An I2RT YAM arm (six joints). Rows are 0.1 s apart.
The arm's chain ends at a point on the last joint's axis. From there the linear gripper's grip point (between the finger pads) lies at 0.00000 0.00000 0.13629 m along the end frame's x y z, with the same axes.
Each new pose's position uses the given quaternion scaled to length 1; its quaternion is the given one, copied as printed.
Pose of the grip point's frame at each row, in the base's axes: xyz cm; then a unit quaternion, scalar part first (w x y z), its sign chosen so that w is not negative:
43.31, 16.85, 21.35, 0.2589, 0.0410, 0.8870, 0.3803
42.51, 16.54, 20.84, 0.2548, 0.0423, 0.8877, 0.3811
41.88, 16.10, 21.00, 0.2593, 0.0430, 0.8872, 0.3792
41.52, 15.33, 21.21, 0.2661, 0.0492, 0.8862, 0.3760
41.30, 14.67, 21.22, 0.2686, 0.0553, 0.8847, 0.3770
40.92, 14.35, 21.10, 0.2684, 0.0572, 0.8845, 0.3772
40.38, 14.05, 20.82, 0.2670, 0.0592, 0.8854, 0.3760
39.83, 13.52, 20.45, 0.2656, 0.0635, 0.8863, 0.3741
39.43, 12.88, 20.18, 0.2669, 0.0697, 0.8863, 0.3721
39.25, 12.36, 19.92, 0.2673, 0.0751, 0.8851, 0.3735
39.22, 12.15, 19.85, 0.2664, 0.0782, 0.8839, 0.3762
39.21, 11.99, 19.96, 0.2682, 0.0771, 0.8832, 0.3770
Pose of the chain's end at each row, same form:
36.63, 7.95, 29.21, 0.2589, 0.0410, 0.8870, 0.3803
35.90, 7.61, 28.74, 0.2548, 0.0423, 0.8877, 0.3811
35.16, 7.23, 28.88, 0.2593, 0.0430, 0.8872, 0.3792
34.59, 6.60, 29.06, 0.2661, 0.0492, 0.8862, 0.3760
34.25, 5.98, 29.01, 0.2686, 0.0553, 0.8847, 0.3770
33.86, 5.67, 28.89, 0.2684, 0.0572, 0.8845, 0.3772
33.33, 5.41, 28.65, 0.2670, 0.0592, 0.8854, 0.3760
32.77, 4.94, 28.34, 0.2656, 0.0635, 0.8863, 0.3741
32.28, 4.40, 28.09, 0.2669, 0.0697, 0.8863, 0.3721
32.04, 3.90, 27.80, 0.2673, 0.0751, 0.8851, 0.3735
32.00, 3.65, 27.69, 0.2664, 0.0782, 0.8839, 0.3762
31.96, 3.48, 27.75, 0.2682, 0.0771, 0.8832, 0.3770

